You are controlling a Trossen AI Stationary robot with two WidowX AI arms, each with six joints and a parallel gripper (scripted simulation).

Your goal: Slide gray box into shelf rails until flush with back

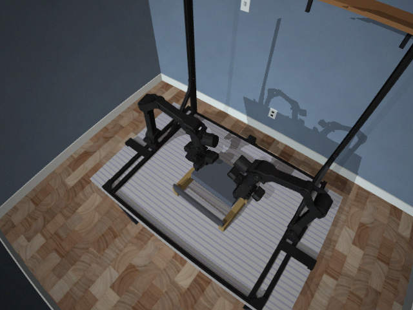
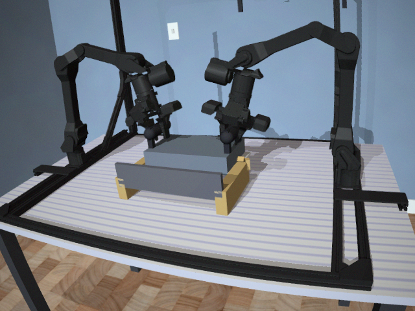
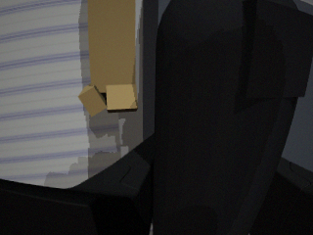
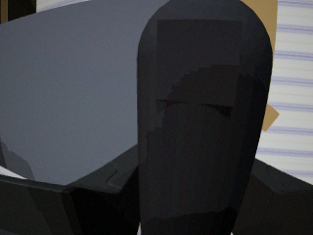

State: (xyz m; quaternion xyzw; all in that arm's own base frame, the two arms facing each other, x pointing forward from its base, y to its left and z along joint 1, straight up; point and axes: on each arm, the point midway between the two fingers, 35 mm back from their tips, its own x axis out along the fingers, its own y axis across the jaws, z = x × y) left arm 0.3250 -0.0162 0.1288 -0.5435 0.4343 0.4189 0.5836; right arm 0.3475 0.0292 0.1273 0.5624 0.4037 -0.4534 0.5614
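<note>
My right gripper is now 1 cm short of the gray box, 12 cm to the right of it and 5 cm above it. Also, from my right hand: gray back plate 19 cm ahead, 11 cm to the left, 7 cm below.
The gray box is 12 cm to the right of my left hand, 5 cm below it and 1 cm behind it. The rest, counted from my left hand: gray back plate: 18 cm ahead, 13 cm to the right, 7 cm below.
</note>
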